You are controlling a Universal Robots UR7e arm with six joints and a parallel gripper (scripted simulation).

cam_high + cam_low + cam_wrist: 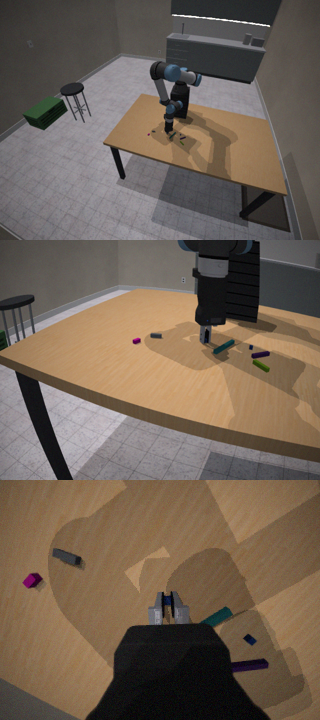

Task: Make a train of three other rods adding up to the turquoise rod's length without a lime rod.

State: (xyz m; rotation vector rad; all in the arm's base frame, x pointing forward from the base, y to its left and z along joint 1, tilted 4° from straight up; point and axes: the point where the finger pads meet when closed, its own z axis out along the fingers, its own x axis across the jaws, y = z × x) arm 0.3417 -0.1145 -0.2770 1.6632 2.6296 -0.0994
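The grey rod lies 140 mm to the right of my hand and 10 mm below it. Also, from my hand: turquoise rod 60 mm to the left, 20 mm ahead, 10 mm below; lime rod 150 mm to the left, 110 mm ahead, 10 mm below; purple rod 160 mm to the left, 50 mm ahead, 10 mm below.
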